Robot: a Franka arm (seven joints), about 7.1 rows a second.
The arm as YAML. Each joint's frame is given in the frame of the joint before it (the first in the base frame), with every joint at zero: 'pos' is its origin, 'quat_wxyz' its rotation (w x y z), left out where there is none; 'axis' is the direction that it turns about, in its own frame. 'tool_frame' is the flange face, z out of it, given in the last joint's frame.
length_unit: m
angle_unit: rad
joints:
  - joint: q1
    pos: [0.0, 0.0, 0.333]
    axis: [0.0, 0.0, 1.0]
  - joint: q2
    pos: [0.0, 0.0, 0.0]
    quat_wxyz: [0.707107, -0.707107, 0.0, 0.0]
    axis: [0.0, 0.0, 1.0]
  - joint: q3
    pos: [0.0, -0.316, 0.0]
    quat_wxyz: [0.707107, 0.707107, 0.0, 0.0]
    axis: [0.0, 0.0, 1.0]
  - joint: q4
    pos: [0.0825, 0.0, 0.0]
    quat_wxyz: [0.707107, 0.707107, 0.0, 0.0]
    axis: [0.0, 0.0, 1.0]
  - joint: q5
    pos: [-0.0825, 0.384, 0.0]
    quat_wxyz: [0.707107, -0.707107, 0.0, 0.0]
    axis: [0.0, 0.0, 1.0]
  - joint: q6
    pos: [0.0, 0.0, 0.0]
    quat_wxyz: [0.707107, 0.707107, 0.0, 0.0]
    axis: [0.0, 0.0, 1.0]
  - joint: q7
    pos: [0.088, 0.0, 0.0]
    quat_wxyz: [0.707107, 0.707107, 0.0, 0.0]
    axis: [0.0, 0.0, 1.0]
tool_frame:
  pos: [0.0, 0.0, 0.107]
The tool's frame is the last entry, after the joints.
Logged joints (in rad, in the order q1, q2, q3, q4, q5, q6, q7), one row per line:
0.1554 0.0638 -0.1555 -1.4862 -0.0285 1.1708 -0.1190
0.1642 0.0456 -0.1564 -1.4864 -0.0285 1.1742 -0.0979
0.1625 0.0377 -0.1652 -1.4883 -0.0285 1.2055 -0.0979
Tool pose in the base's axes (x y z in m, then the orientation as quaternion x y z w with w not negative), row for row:
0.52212 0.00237 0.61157 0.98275 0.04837 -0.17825 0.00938
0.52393 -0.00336 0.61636 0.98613 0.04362 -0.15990 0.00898
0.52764 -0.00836 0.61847 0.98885 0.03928 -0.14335 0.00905
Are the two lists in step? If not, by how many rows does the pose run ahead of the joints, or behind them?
The pose runs 1 row ahead of the joints: the pose in row i belongs to the joints in row i + 1.
